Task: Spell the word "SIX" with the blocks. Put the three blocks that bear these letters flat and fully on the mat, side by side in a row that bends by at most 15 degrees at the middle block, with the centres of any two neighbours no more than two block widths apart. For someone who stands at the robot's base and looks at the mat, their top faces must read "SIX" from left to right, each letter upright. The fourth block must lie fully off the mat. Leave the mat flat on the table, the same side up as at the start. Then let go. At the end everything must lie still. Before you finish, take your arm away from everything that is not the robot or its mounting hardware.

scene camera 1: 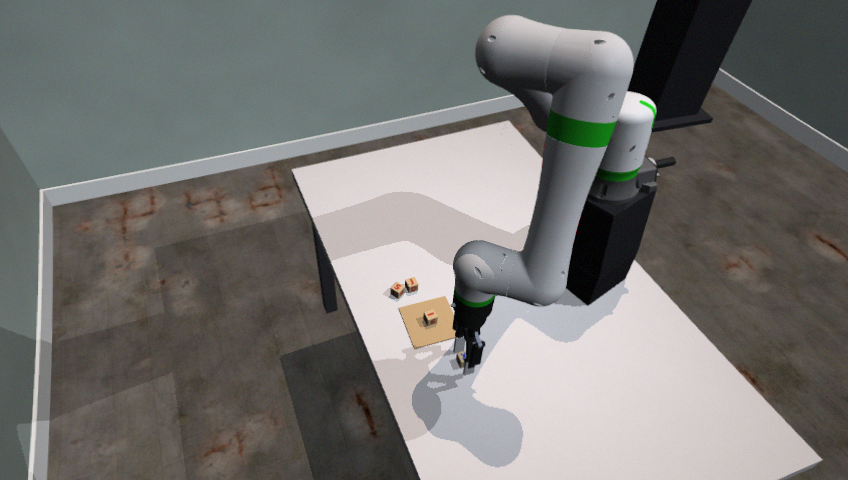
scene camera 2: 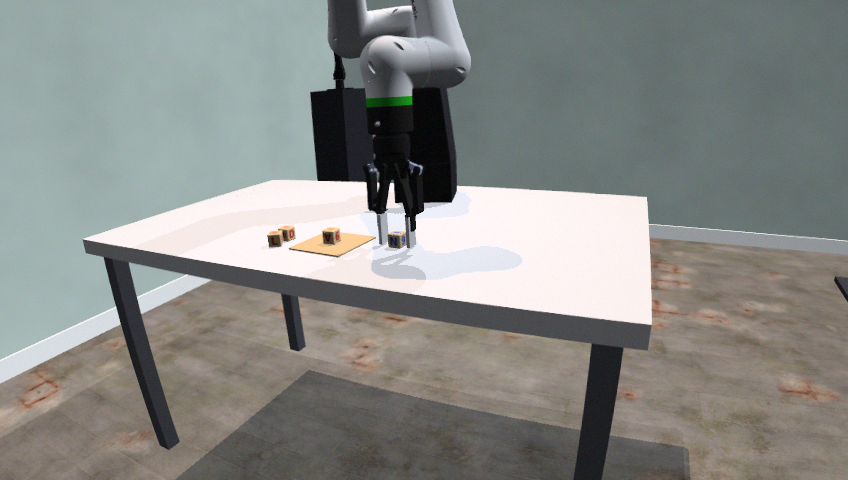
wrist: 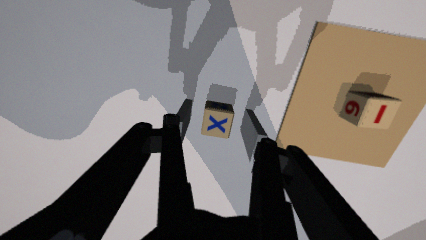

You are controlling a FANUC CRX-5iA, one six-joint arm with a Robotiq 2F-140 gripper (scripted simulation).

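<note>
My gripper [scene camera 2: 397, 244], again in scene camera 1 [scene camera 1: 463, 361], and in the wrist view [wrist: 217, 115]. Tan mat [scene camera 1: 421, 335], also in scene camera 2 [scene camera 2: 349, 242] and the wrist view [wrist: 339, 59].
</note>
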